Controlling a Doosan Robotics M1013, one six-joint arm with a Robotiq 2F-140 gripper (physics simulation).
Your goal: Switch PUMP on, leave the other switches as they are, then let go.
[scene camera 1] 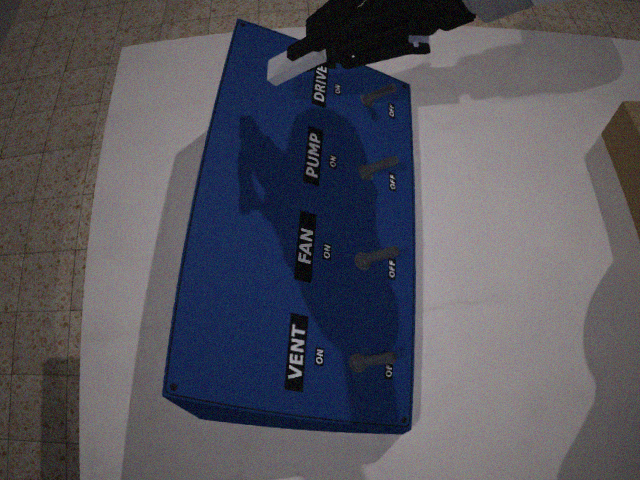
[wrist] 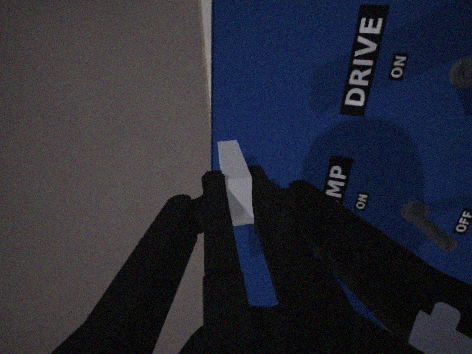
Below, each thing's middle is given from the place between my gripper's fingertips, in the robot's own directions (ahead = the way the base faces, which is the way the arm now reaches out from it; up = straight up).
I see my gripper 40 mm past the blue switch panel [scene camera 1: 274,305], 110 mm to the right of it and 140 mm above it.
